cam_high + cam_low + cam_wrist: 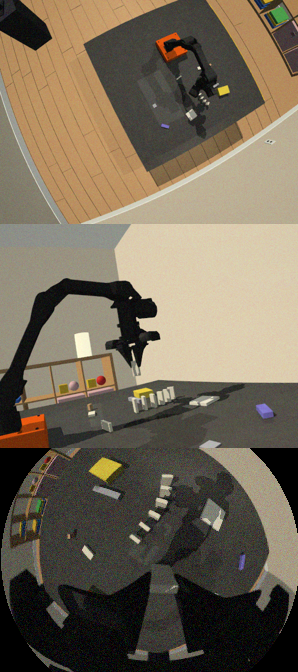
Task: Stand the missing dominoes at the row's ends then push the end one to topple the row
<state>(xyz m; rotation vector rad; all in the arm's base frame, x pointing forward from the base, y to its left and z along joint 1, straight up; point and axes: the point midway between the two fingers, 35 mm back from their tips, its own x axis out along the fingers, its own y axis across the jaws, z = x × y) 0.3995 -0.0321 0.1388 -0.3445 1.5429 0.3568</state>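
The small tan cube lies 100 mm behind my gripper tip, 290 mm to the left of it and 150 mm below it. Also, from my gripper tip: white tile (180 mm ahead, 90 mm to the right, 150 mm below); grey bar (80 mm ahead, 220 mm to the left, 150 mm below); yellow block (150 mm ahead, 270 mm to the left, 150 mm below).
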